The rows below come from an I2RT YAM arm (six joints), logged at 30 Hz.
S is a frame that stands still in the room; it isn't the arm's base.
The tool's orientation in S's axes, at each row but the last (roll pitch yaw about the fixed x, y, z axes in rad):
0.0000 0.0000 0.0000
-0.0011 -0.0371 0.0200
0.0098 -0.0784 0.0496
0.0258 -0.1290 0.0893
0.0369 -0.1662 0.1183
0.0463 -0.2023 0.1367
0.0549 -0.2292 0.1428
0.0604 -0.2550 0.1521
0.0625 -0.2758 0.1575
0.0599 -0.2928 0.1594
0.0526 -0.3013 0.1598
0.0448 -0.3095 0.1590
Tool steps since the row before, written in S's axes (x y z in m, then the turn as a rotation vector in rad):
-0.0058 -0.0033 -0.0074 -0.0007 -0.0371 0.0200
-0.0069 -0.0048 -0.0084 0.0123 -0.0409 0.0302
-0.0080 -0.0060 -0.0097 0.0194 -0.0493 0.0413
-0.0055 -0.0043 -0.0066 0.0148 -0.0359 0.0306
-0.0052 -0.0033 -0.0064 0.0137 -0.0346 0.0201
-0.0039 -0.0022 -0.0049 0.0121 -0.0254 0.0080
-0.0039 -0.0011 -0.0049 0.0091 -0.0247 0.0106
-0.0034 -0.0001 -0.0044 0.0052 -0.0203 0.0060
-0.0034 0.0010 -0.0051 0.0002 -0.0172 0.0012
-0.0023 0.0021 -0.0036 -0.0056 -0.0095 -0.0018
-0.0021 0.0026 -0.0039 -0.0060 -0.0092 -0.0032
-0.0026 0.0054 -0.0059 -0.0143 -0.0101 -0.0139
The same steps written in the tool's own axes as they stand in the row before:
-0.0058 -0.0033 -0.0074 -0.0007 -0.0371 0.0200
-0.0073 -0.0047 -0.0081 0.0126 -0.0412 0.0297
-0.0090 -0.0057 -0.0090 0.0201 -0.0498 0.0403
-0.0067 -0.0039 -0.0057 0.0154 -0.0363 0.0298
-0.0065 -0.0029 -0.0053 0.0127 -0.0353 0.0196
-0.0051 -0.0018 -0.0039 0.0100 -0.0265 0.0074
-0.0050 -0.0007 -0.0038 0.0078 -0.0252 0.0105
-0.0044 0.0002 -0.0034 0.0035 -0.0205 0.0065
-0.0045 0.0013 -0.0041 -0.0021 -0.0169 0.0029
-0.0029 0.0023 -0.0030 -0.0073 -0.0085 0.0008
-0.0027 0.0027 -0.0034 -0.0080 -0.0082 -0.0004
-0.0034 0.0055 -0.0054 -0.0192 -0.0081 -0.0081

